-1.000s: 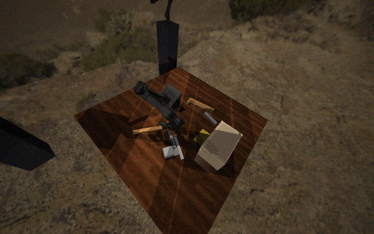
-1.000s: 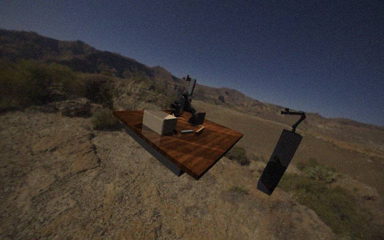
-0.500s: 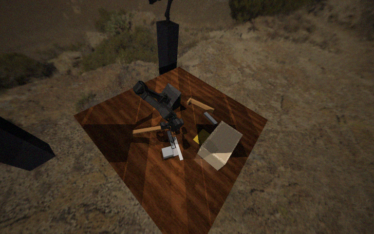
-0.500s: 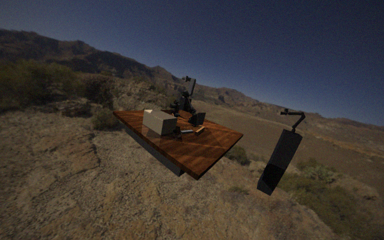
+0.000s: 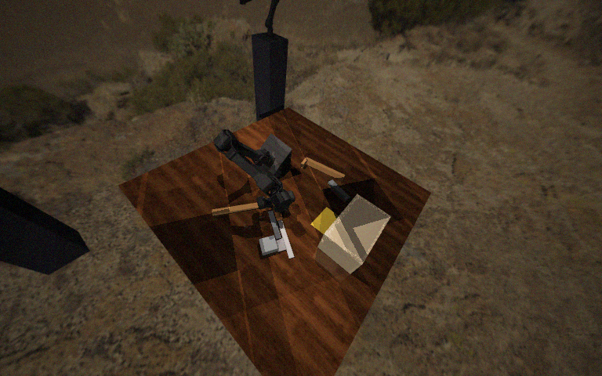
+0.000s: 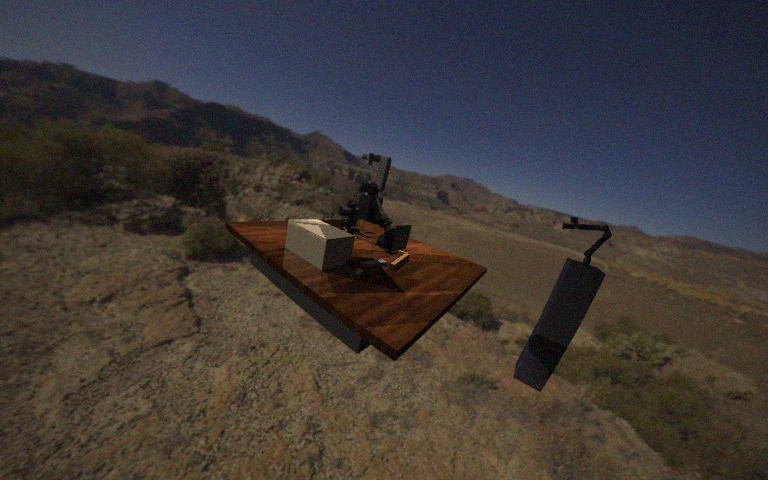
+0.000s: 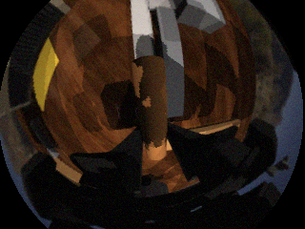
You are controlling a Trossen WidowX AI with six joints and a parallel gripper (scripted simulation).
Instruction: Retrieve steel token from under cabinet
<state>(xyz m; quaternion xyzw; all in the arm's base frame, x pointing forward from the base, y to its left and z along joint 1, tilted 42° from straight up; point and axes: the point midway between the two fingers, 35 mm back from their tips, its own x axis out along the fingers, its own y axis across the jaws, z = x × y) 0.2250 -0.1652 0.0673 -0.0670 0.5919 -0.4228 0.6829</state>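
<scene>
Right now the grey scraper is 11 cm ahead of my gripper tip and 10 cm to the right of it. The rest, counted from my gripper tip: steel token 37 cm ahead, 11 cm to the left, 1 cm below; wooden stick 13 cm behind, 12 cm to the right; grey block 17 cm to the right, 12 cm ahead, 1 cm above.
</scene>
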